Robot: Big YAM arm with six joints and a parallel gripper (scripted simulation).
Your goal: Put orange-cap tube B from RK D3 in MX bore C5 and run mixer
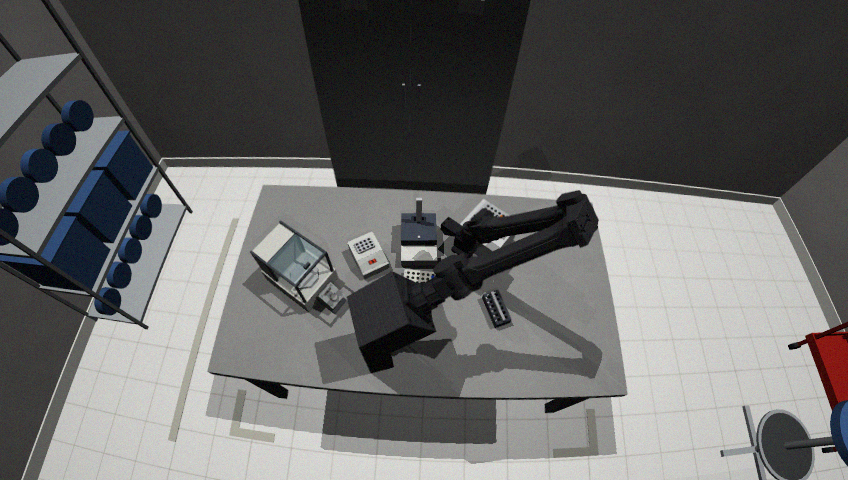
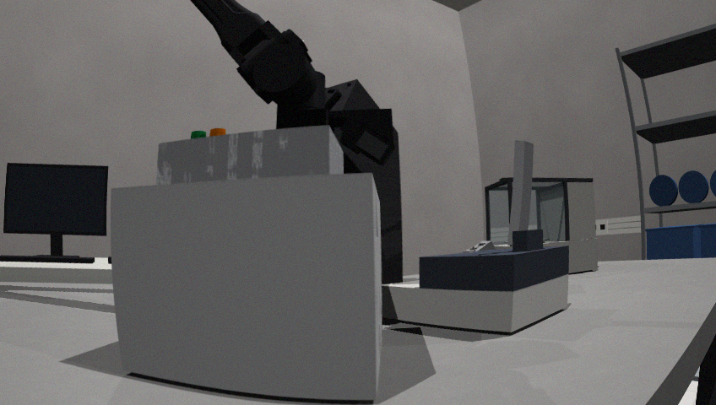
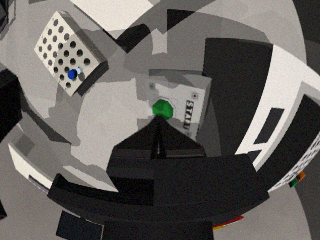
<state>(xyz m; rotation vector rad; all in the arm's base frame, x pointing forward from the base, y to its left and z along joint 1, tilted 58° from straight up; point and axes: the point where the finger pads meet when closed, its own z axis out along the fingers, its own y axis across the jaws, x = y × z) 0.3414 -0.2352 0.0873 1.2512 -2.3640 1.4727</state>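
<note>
The green start key is 3 cm below my hand. The rest, counted from my hand: tube rack RK (17 cm to the left, 8 cm below, 5 cm behind); yellow-capped tube (14 cm ahead, 8 cm to the right, 6 cm above); perforated shaking block (13 cm to the right, 13 cm ahead, 5 cm above).
</note>
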